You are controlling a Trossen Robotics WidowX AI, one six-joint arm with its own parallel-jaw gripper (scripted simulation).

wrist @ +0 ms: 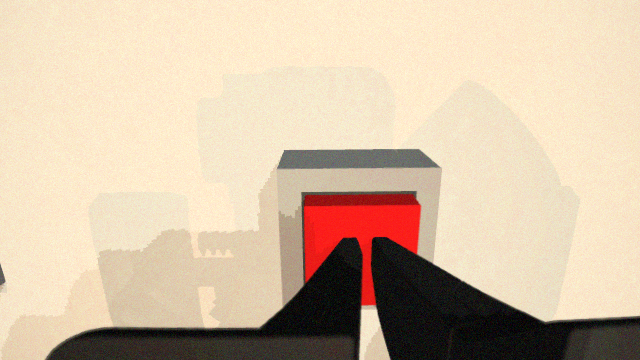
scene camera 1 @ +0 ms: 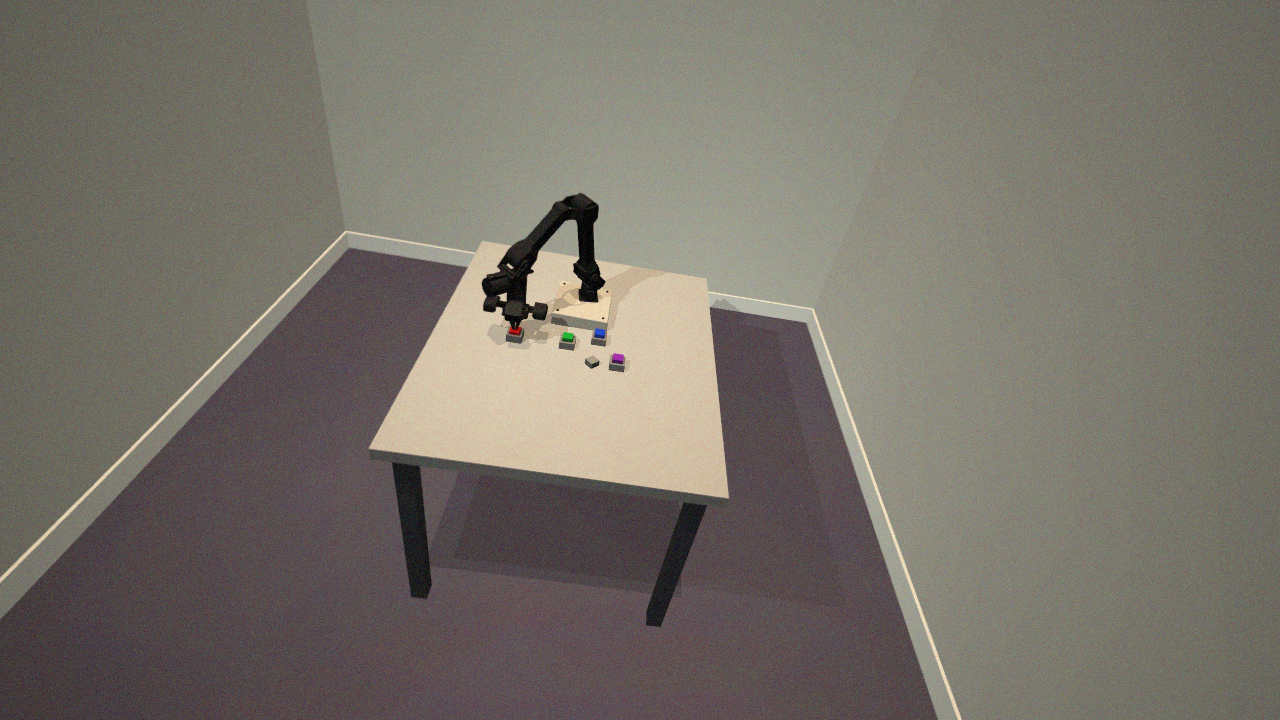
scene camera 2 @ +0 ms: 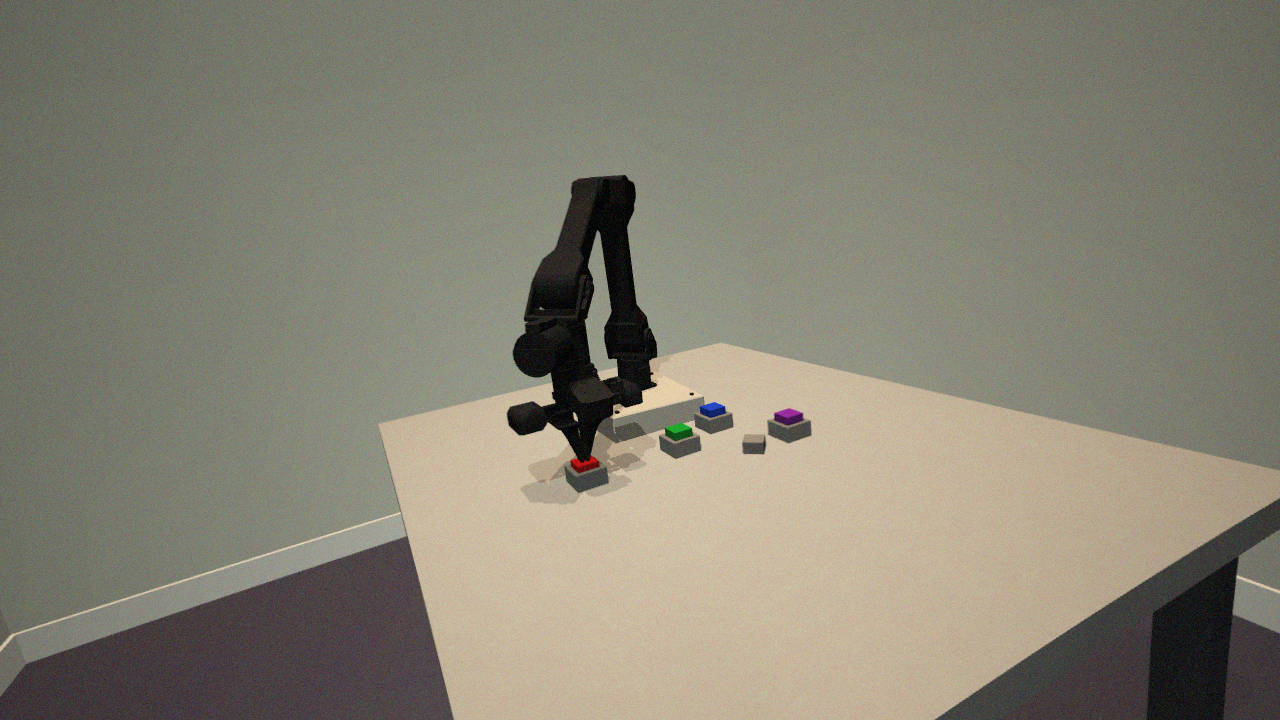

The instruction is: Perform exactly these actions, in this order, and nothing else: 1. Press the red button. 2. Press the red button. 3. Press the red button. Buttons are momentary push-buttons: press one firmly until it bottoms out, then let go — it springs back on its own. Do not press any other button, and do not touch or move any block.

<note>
In view: the gripper [scene camera 2: 584,461] and a red button [wrist: 327,218].
The gripper also shows in the wrist view [wrist: 363,252] and in scene camera 1 [scene camera 1: 514,329].
</note>
